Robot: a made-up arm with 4 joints. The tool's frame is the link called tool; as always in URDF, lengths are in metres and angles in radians. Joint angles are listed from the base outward.
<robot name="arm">
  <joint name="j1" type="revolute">
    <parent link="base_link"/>
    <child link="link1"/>
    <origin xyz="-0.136 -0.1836 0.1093" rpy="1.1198 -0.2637 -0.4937"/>
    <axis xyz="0 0 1"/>
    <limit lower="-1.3" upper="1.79"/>
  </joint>
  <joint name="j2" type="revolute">
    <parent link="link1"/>
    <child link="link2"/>
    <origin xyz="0.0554 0.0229 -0.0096" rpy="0 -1.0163 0"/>
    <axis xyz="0 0 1"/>
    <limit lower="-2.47" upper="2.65"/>
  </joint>
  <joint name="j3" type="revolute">
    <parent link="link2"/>
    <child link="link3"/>
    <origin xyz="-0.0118 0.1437 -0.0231" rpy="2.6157 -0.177 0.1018"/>
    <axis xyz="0 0 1"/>
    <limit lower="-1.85" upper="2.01"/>
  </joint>
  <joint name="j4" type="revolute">
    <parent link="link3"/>
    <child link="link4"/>
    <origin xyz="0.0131 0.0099 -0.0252" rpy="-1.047 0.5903 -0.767"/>
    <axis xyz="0 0 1"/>
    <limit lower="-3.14" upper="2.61"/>
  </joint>
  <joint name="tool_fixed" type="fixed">
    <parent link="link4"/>
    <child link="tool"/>
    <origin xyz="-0.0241 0.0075 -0.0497" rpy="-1.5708 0 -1.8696"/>
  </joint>
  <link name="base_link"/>
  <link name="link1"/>
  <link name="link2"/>
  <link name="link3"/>
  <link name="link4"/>
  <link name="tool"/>
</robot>
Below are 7 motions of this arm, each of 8 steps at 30 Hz.
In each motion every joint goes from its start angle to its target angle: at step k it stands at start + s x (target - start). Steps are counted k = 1, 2, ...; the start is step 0. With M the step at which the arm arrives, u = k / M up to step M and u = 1 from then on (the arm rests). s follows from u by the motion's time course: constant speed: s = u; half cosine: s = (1 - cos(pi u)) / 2; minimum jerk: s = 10 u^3 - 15 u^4 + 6 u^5.
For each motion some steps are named. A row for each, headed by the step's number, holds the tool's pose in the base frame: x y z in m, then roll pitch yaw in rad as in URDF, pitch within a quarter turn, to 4 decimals.
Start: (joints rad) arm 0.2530 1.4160 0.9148 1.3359
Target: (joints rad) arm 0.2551 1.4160 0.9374 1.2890
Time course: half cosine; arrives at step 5
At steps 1, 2, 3, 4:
1: -0.0658 -0.0229 0.0442 -2.1350 -0.7166 2.1509
2: -0.0658 -0.0230 0.0441 -2.1313 -0.7254 2.1443
3: -0.0657 -0.0230 0.0441 -2.1264 -0.7364 2.1361
4: -0.0657 -0.0231 0.0440 -2.1222 -0.7452 2.1293

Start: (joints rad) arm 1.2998 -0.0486 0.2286 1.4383
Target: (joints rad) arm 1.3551 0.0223 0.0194 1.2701
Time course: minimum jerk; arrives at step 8
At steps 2, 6, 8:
2: -0.2608 -0.0109 0.1318 -2.3144 -0.6159 2.9386
6: -0.2518 -0.0135 0.1100 -2.1058 -0.5309 2.6135
8: -0.2506 -0.0141 0.1073 -2.0852 -0.5158 2.5739

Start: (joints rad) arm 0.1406 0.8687 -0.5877 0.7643
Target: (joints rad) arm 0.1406 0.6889 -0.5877 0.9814
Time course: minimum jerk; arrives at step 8
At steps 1, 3, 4, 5, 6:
1: -0.0924 -0.0427 0.1076 -1.3743 0.0338 0.6679
3: -0.0921 -0.0403 0.1142 -1.3362 -0.0057 0.7282
4: -0.0919 -0.0383 0.1201 -1.3064 -0.0434 0.7788
5: -0.0917 -0.0366 0.1261 -1.2796 -0.0839 0.8281
6: -0.0915 -0.0354 0.1308 -1.2613 -0.1166 0.8648

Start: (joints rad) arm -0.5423 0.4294 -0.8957 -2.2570
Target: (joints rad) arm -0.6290 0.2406 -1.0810 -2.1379
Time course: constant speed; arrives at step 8
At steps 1, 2, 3, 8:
1: -0.0398 -0.0721 0.2235 -2.6254 -0.1845 -2.5720
2: -0.0382 -0.0764 0.2263 -2.6479 -0.1786 -2.5615
3: -0.0365 -0.0809 0.2289 -2.6703 -0.1720 -2.5514
8: -0.0290 -0.1046 0.2402 -2.7811 -0.1297 -2.5045

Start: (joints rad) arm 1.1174 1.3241 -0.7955 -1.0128
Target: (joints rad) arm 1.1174 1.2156 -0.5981 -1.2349
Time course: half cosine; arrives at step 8
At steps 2, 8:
2: -0.1129 -0.0953 0.0105 -1.1978 -1.0879 -1.3148
8: -0.1203 -0.0830 0.0072 -1.0671 -0.8725 -1.3172

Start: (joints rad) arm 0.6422 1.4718 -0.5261 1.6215
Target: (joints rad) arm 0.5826 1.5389 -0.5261 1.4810
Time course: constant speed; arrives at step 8
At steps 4, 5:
4: -0.0588 -0.0852 0.0207 -2.0256 0.6207 1.3319
5: -0.0584 -0.0866 0.0204 -2.0344 0.6170 1.3077

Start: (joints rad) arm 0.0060 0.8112 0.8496 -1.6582
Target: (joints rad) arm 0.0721 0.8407 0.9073 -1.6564
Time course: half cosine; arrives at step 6
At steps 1, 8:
1: -0.1093 0.0030 0.1464 -0.1538 1.2182 -0.2610
8: -0.1154 0.0052 0.1370 -0.1430 1.1424 -0.2190

